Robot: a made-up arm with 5 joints.
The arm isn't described. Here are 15 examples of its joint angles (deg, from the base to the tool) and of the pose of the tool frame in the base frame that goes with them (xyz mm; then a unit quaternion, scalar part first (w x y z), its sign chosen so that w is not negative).
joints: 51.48 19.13 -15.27 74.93 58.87
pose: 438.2 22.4 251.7 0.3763 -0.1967 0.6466 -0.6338
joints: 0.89 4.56 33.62 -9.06 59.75
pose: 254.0 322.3 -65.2 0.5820 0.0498 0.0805 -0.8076
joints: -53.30 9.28 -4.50 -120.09 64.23
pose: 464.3 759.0 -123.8 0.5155 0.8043 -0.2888 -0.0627
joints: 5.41 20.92 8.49 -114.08 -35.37
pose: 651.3 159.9 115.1 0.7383 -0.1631 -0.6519 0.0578
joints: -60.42 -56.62 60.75 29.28 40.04
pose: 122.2 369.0 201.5 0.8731 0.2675 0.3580 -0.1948
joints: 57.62 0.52 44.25 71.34 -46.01
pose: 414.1 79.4 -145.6 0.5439 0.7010 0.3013 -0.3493
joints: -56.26 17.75 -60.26 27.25 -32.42
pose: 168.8 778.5 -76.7 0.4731 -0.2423 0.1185 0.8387
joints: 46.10 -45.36 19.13 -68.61 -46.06
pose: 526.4 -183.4 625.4 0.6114 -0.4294 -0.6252 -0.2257
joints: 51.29 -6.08 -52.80 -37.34 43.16
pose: 697.4 -165.4 84.6 0.7846 0.0637 -0.4813 -0.3856
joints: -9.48 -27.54 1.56 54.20 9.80
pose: 523.0 214.9 240.9 0.9538 -0.0159 0.2504 -0.1653
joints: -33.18 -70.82 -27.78 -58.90 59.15
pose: 506.4 567.4 671.6 0.3614 0.7086 -0.5939 0.1206
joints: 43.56 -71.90 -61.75 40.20 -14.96
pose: 583.6 146.4 763.3 0.7925 -0.5341 -0.2204 -0.1954
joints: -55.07 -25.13 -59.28 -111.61 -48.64
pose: -39.3 598.3 572.9 0.1816 -0.3330 0.8107 -0.4460
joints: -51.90 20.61 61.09 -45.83 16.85
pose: 163.6 125.8 -174.3 0.9488 -0.0338 -0.0601 -0.3082
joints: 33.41 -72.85 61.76 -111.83 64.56
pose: 657.1 -203.4 393.1 0.2920 -0.3485 0.8173 0.3539
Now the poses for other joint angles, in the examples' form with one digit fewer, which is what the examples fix.
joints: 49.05 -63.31 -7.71 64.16 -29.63
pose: 541 -126 494 0.951 -0.005 0.040 -0.307
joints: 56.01 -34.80 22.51 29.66 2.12
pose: 393 -157 162 0.703 0.199 -0.009 -0.683
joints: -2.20 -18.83 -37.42 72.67 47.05
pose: 434 283 430 0.850 -0.345 0.129 -0.376
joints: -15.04 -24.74 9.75 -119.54 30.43
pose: 792 284 311 0.310 0.474 -0.817 -0.107
